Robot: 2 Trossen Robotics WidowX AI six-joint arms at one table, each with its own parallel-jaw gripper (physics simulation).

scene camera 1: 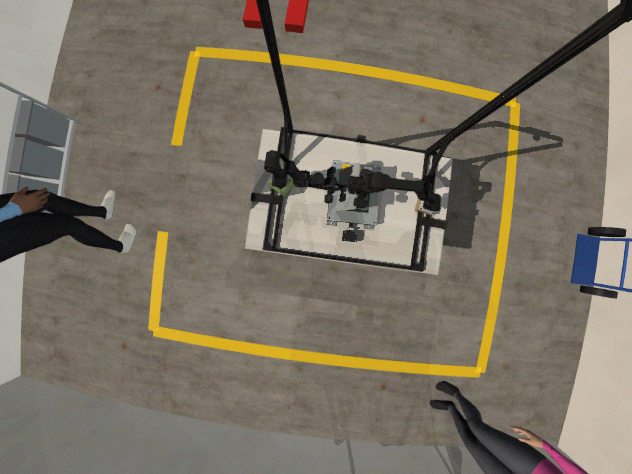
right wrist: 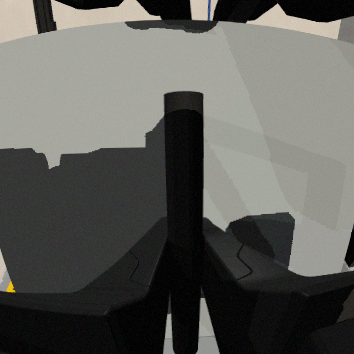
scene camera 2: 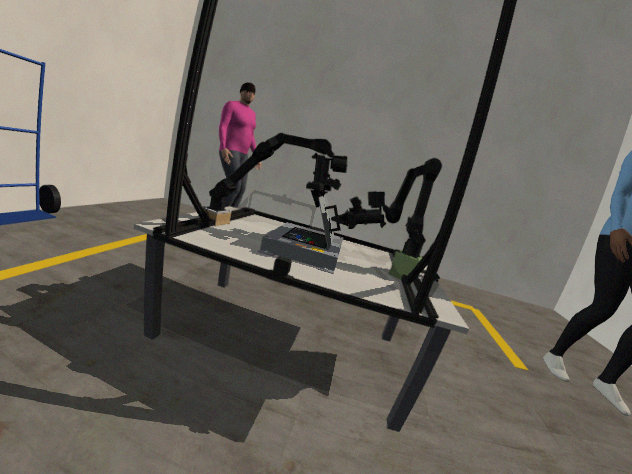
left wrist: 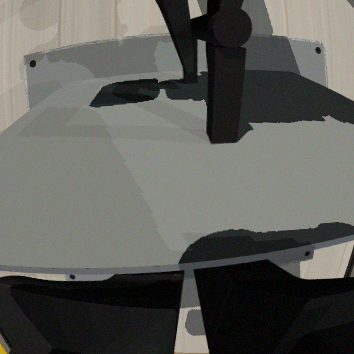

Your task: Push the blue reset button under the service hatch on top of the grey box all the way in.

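The grey box sits mid-table. Its grey service hatch is tipped up steeply. My right gripper is shut on the hatch's black handle bar and holds the hatch up. The dark button panel lies exposed, with the blue button a small dot on it. My left gripper is shut and empty, pointing down just above the hatch's top edge. In the left wrist view the hatch hides the buttons.
A black frame surrounds the white table. A black knob sticks out of the box's front. A person in pink stands behind the table. Legs of people show on the floor outside the yellow line.
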